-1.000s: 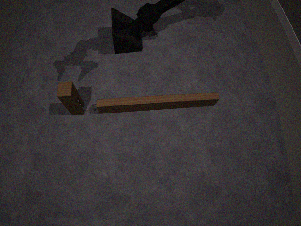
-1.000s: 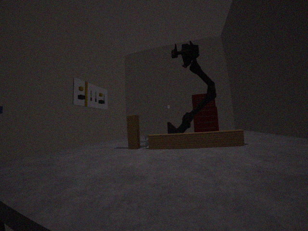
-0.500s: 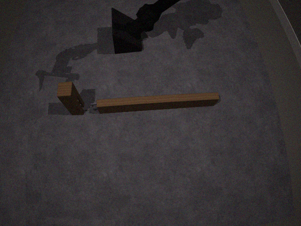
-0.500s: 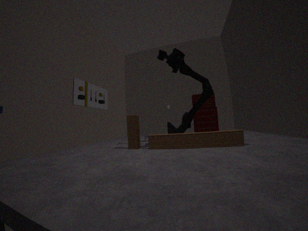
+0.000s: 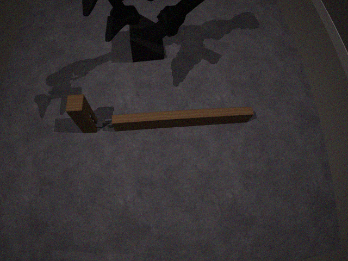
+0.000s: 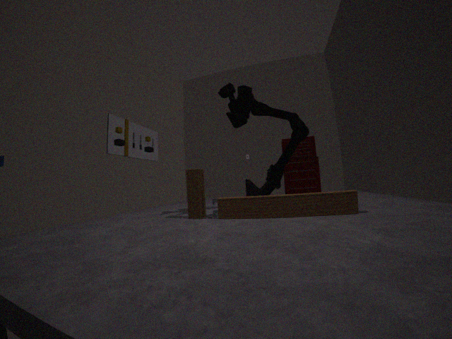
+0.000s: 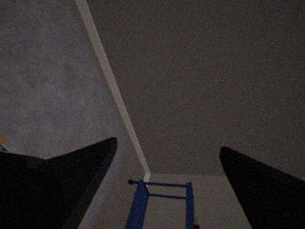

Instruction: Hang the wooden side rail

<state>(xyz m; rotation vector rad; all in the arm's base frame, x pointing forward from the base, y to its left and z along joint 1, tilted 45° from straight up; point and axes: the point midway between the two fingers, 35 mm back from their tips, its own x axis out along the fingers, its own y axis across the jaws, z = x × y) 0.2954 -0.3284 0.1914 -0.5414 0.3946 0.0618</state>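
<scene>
The headboard post lies 20 mm ahead of my gripper tip, 120 mm to the right of it and 350 mm below it.
</scene>
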